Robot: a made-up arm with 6 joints.
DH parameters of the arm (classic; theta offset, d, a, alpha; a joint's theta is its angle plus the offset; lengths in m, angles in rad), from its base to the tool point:
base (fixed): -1.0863 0 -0.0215 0
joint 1: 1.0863 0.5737 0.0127 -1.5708
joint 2: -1.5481 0 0.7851 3.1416
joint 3: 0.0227 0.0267 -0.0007 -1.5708
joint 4: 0 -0.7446 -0.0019 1.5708
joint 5: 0 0.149 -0.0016 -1.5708
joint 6: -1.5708 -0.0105 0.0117 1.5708
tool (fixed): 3.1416 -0.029 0 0
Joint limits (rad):
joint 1: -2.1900..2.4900
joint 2: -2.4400..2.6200
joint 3: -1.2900..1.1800
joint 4: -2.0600..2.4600
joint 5: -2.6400..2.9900
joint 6: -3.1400..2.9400
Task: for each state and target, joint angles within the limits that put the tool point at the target. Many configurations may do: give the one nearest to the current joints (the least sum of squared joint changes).
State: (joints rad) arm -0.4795 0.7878 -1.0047 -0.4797 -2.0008 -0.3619
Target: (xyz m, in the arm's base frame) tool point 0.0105 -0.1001 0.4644
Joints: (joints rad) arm -0.5015 1.1712 -1.2307 -1.0328 -1.9984 -0.2653
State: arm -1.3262 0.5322 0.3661 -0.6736 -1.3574 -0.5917
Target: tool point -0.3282 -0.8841 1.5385
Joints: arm -1.7334 0.2184 0.6205 -0.5844 -1.3475 -0.5886
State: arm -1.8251 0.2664 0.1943 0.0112 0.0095 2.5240
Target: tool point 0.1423 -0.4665 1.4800
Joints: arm -0.9745 -0.3634 -0.0989 -0.0941 -0.0168 2.5057
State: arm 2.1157 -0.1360 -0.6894 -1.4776 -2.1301 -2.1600
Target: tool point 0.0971 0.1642 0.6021
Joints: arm 1.5551 0.2399 -1.2196 -1.1199 -2.2099 -2.0781
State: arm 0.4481 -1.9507 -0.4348 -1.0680 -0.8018 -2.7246
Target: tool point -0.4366 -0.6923 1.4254
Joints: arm 0.9208 -1.4518 0.3895 -0.9226 -0.7493 -2.7268
